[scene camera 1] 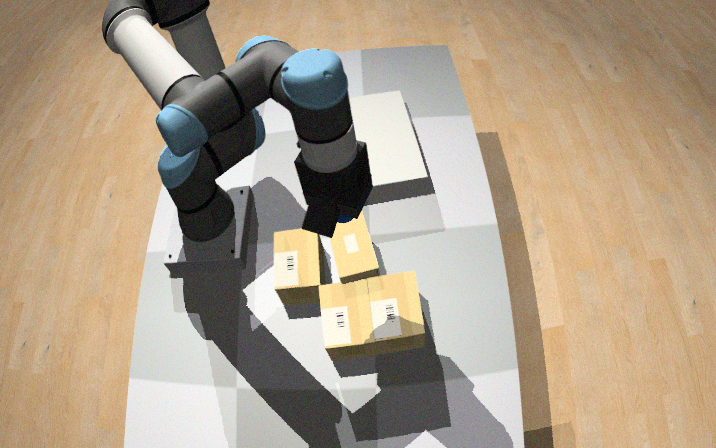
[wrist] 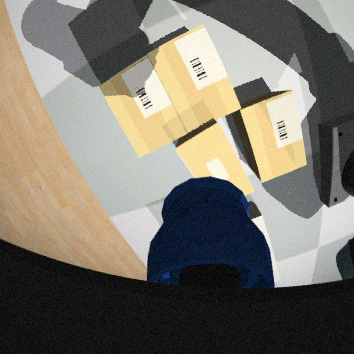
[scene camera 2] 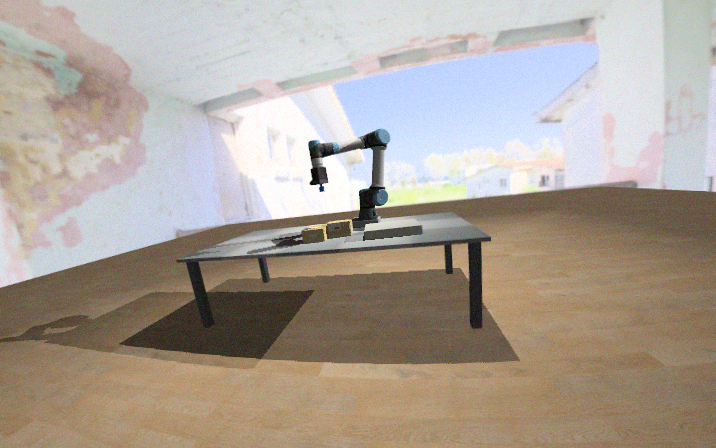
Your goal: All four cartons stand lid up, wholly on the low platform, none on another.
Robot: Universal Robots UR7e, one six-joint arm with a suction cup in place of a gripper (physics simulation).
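Frame: origin at the arm's base, x ahead, y left, z up, level; metres.
Where they show: hand, its tool point: [wrist: 204,216] [scene camera 2: 322,191]; arm's base, origin of its link: [scene camera 1: 207,216] [scene camera 2: 368,218].
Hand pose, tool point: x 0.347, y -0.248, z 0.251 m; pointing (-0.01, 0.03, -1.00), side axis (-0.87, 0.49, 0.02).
Note:
Each offset is from my tool point to the top centre of the thing. Level surfaces: height alone.
Four tan cartons stand apart from the low white platform {0.244 m down, 0.060 m ahead, 0.404 m left} [scene camera 1: 393,142] [scene camera 2: 393,231]. Two of them, the front-left carton {0.215 m down, 0.034 m back, 0.069 m right} [scene camera 1: 356,301] [wrist: 172,82] and front-right carton {0.215 m down, 0.060 m ahead, 0.069 m right} [scene camera 1: 406,290] [scene camera 2: 314,234] [wrist: 150,130], adjoin, barcode labels up. The left carton {0.215 m down, 0.121 m back, 0.072 m left} [scene camera 1: 308,253] [wrist: 255,140], also barcode up, is nearest the arm base. The middle carton {0.199 m down, 0.005 m back, 0.074 m left} [scene camera 1: 364,253] [scene camera 2: 339,228] [wrist: 200,152], nearest the platform, has a small plain label up. Which faces are lids is unclear. My suction gripper [scene camera 1: 344,218] [scene camera 2: 322,188] [wrist: 207,200] is open, holds nothing, and hangs high above the table.
The cartons and platform rest on a grey table {0.292 m down} [scene camera 1: 454,280] [scene camera 2: 253,243]. The arm's base plate [scene camera 1: 205,258] [wrist: 334,165] is at the table's left in scene camera 1. Arm shadows cross the table and part of the front-right carton.

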